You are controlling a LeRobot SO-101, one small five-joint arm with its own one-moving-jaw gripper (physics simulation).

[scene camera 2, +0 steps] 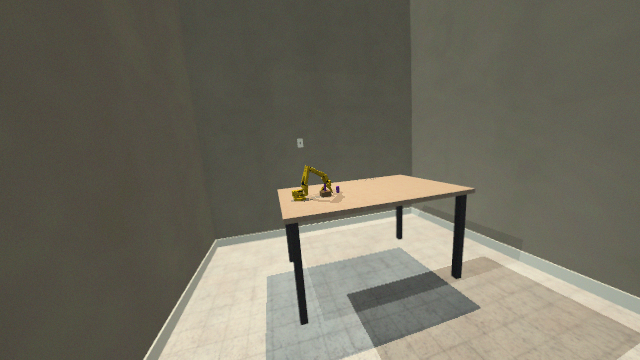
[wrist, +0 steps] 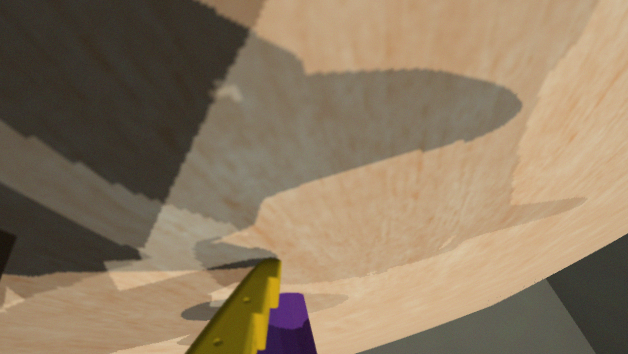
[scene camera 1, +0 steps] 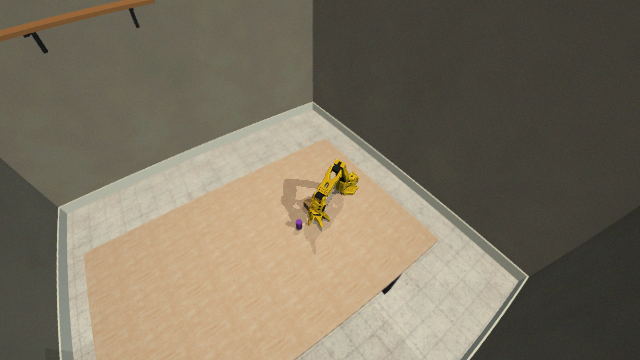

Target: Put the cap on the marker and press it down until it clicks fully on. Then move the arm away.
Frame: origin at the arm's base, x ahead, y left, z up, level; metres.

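Seen in the pictures: hand, its tool point: [scene camera 2: 332, 191] [wrist: 280, 277] [scene camera 1: 309, 224]; arm's base, origin of its link: [scene camera 2: 302, 198] [scene camera 1: 343, 189].
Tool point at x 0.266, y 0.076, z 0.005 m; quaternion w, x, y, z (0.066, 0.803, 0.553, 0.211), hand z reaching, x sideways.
Observation:
Offsets run from my tool point to a thing's top centre. Level surfaces: height alone.
The purple cap @[dx +0.044, dy -0.018, dz +0.045 m] [scene camera 1: 299, 224] [scene camera 2: 337, 189] [wrist: 292, 312] stands upright on the table, apart from the block. In the wrist view it shows at the bottom, partly behind the one visible notched jaw [wrist: 240, 322]. My gripper [scene camera 1: 319, 224] [scene camera 2: 329, 189] is fully open and empty; its moving jaw is out of the wrist picture. It is low over the table, beside the cap, and to its right in scene camera 1. The purple marker @[dx -0.077, dy -0.071, dz +0.096 m] [scene camera 2: 325, 186] stands in a brown block @[dx -0.077, dy -0.071, dz +0.032 m] [scene camera 2: 325, 194] beside the gripper. In scene camera 1 the arm hides the marker and most of the block [scene camera 1: 306, 205].
The yellow arm [scene camera 1: 327, 184] [scene camera 2: 305, 180] reaches from its base near one end of the wooden table @[dz -0.005 m] [scene camera 1: 200, 270] [scene camera 2: 390, 187]. The arm's shadows fall around the gripper and block. The table's edge and grey walls show at the lower right of the wrist view.

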